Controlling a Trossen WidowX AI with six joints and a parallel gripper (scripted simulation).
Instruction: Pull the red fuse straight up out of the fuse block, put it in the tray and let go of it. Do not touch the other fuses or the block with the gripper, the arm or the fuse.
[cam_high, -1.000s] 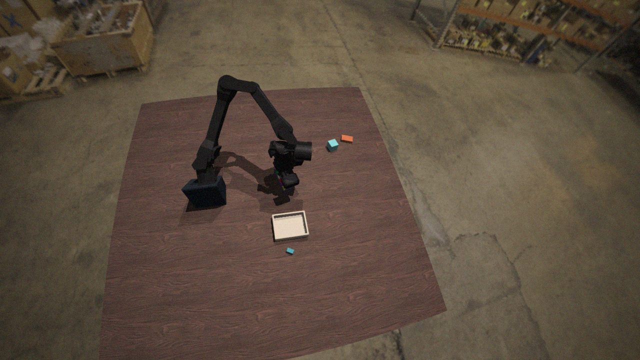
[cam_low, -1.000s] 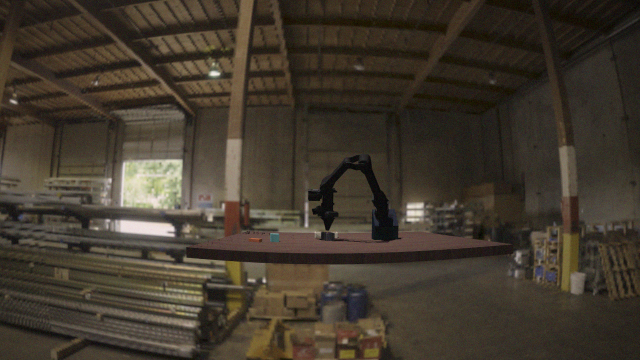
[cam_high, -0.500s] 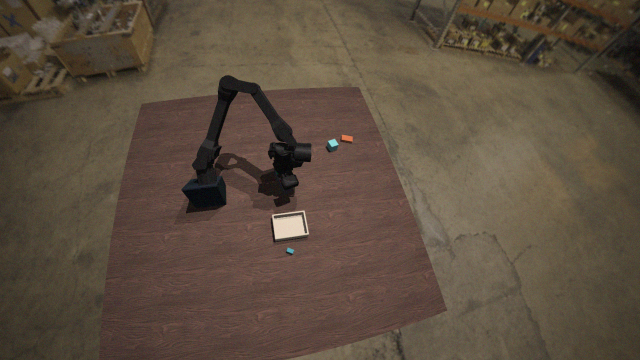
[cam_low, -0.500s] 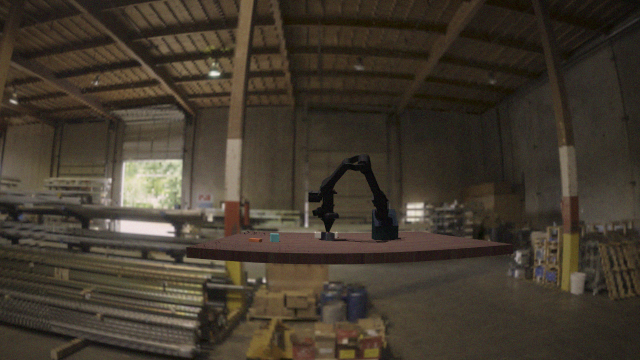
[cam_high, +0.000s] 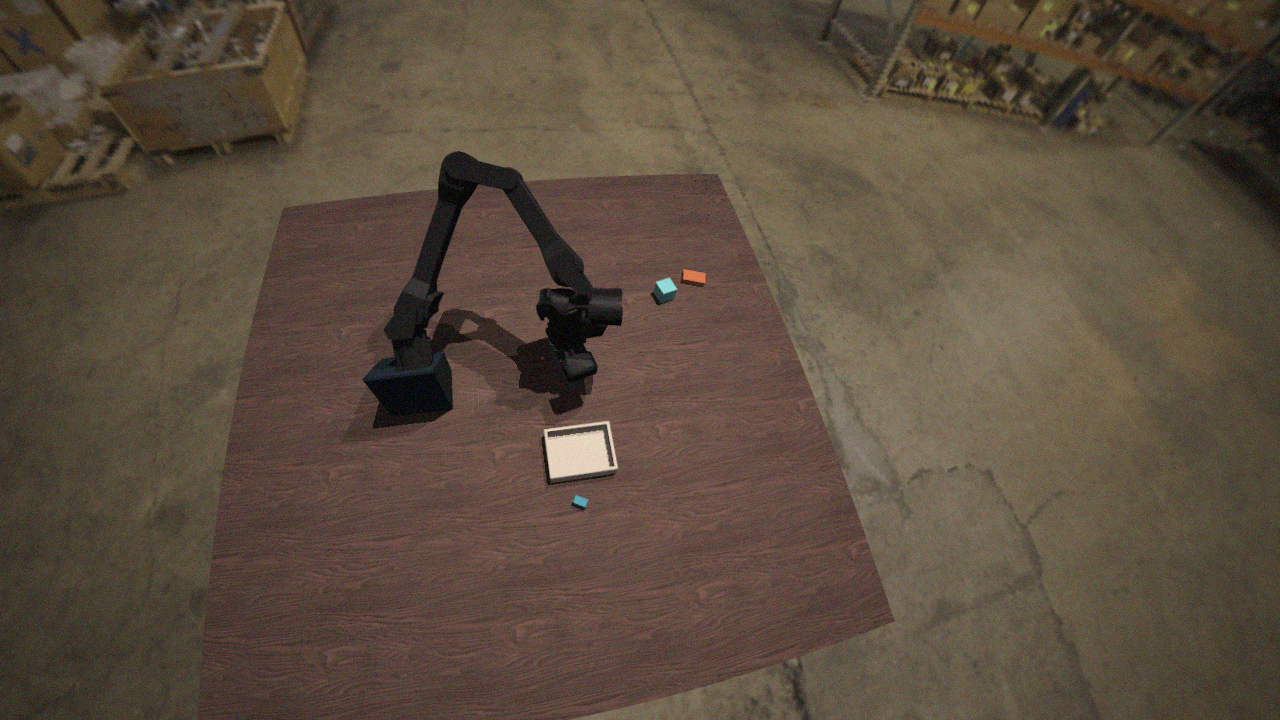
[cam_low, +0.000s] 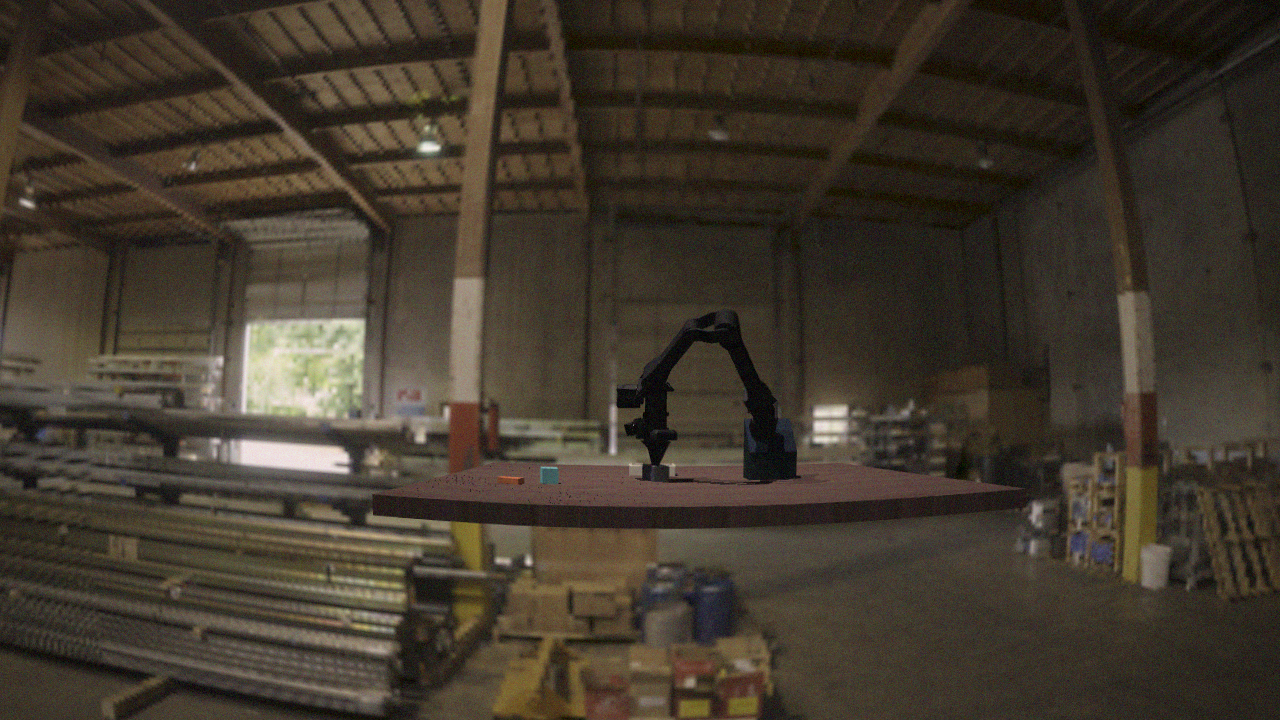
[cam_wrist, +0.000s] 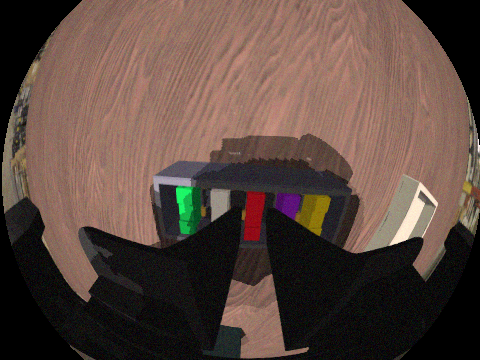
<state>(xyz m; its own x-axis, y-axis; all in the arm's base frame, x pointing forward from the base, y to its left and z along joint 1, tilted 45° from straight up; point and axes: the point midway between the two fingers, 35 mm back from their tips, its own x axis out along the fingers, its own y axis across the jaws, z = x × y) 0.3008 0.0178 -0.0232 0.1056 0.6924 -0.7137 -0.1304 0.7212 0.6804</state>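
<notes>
My gripper tip is 20 mm to the left of the purple fuse and 10 mm above it. Also, from my gripper tip: yellow fuse: 40 mm to the right, 10 mm below; red fuse: 10 mm below; white fuse: 20 mm to the left, 10 mm below.
</notes>
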